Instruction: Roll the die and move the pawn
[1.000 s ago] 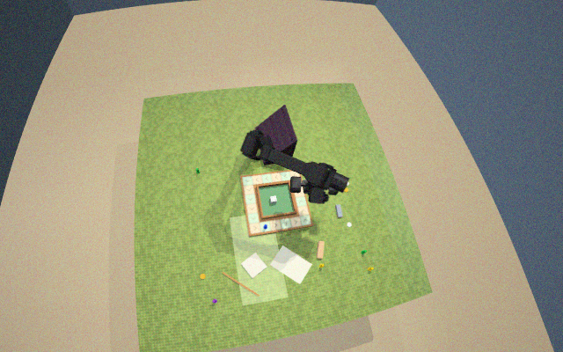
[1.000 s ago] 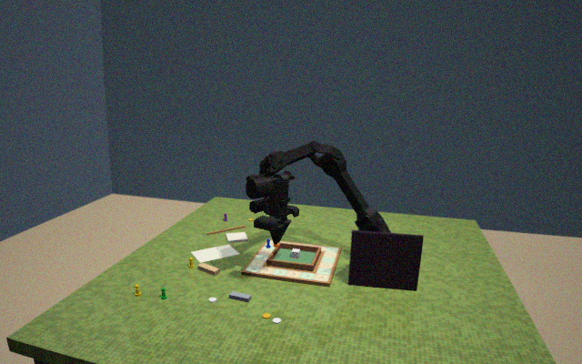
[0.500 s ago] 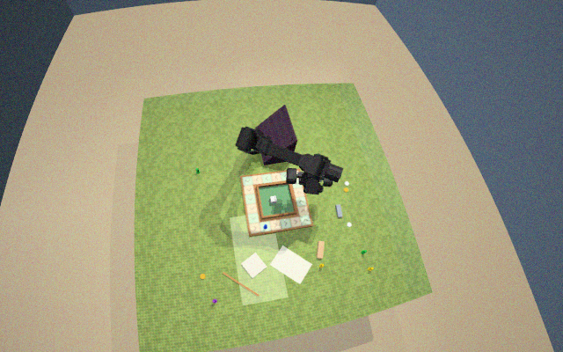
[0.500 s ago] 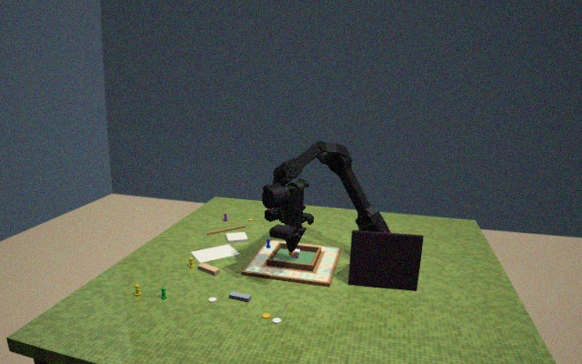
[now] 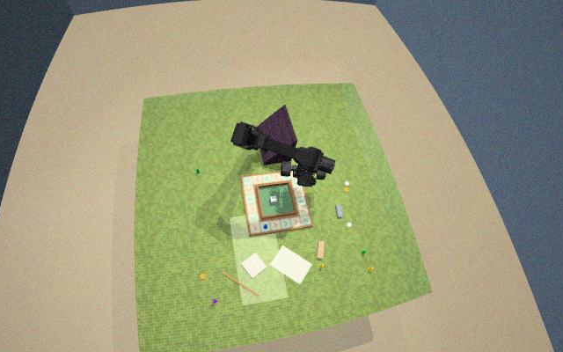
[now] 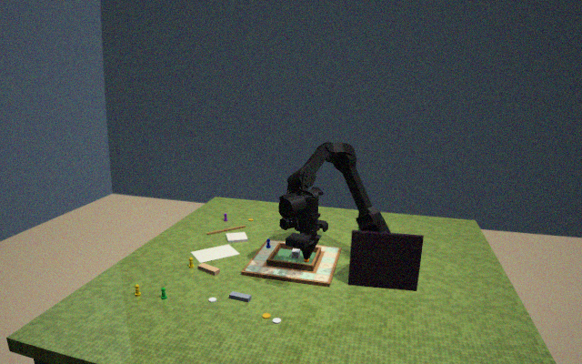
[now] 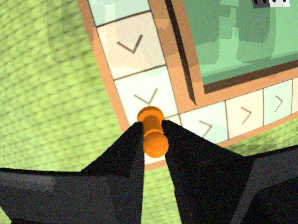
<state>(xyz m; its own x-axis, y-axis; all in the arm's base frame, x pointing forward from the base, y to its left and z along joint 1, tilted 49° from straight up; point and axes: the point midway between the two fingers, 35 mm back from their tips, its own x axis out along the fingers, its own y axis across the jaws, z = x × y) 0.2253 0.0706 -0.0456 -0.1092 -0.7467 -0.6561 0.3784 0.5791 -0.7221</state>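
The green tray is 120 mm to the right of my gripper tip, 70 mm below it and 50 mm ahead of it. From my gripper tip the other things lie so: white die 130 mm to the right, 50 mm below, 40 mm ahead; orange pawn 10 mm above; grey block 180 mm ahead, 140 mm to the left, 70 mm below.
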